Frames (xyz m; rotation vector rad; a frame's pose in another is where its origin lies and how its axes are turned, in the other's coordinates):
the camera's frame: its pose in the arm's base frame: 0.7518 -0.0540 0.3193 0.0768 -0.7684 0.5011
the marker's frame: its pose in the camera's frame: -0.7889 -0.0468 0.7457 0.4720 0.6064 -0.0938
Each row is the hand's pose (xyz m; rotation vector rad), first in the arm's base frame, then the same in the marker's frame.
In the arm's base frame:
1: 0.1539 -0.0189 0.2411 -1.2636 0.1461 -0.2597
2: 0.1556 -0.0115 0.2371 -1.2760 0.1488 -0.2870
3: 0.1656 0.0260 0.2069 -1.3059 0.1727 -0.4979
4: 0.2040 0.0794 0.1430 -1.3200 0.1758 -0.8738
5: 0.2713 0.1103 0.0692 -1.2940 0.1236 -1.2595
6: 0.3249 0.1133 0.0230 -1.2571 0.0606 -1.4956
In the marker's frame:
1: 0.5769 0.2380 -0.2659 -1.5862 0.5150 -0.7784
2: 0.5816 0.2415 -0.2722 -1.6000 0.5168 -0.8054
3: 0.6052 0.2550 -0.3132 -1.6393 0.5131 -1.0230
4: 0.6560 0.2543 -0.3895 -1.6767 0.4515 -1.4095
5: 0.7182 0.2173 -0.4650 -1.6819 0.3118 -1.8002
6: 0.7583 0.1754 -0.5056 -1.6673 0.1822 -2.0342

